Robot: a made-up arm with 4 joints. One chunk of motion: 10 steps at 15 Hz.
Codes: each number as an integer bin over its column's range. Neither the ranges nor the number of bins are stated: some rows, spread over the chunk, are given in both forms.
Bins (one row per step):
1: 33 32 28 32 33 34
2: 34 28 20 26 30 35
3: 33 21 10 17 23 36
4: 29 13 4 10 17 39
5: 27 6 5 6 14 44
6: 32 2 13 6 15 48
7: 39 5 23 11 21 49
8: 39 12 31 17 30 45
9: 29 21 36 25 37 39
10: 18 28 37 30 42 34
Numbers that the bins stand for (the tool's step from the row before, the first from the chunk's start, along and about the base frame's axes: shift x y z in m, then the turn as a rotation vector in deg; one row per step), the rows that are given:
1: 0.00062 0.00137 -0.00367 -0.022 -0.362 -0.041
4: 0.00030 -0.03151 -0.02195 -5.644 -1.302 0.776
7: 0.00110 -0.04535 -0.00748 -5.389 -1.067 2.411
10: -0.00057 -0.00556 0.00319 -0.533 0.167 -0.041
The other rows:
2: 0.00070 -0.00556 -0.00976 -1.556 -0.538 0.122
3: 0.00062 -0.01767 -0.01738 -3.856 -0.949 0.286
5: 0.00014 -0.04362 -0.02119 -6.667 -1.478 1.594
6: 0.00054 -0.05054 -0.01510 -6.667 -1.419 2.248
8: 0.00110 -0.03324 -0.00138 -3.856 -0.538 1.757
9: 0.00030 -0.01767 0.00243 -1.811 -0.127 0.776

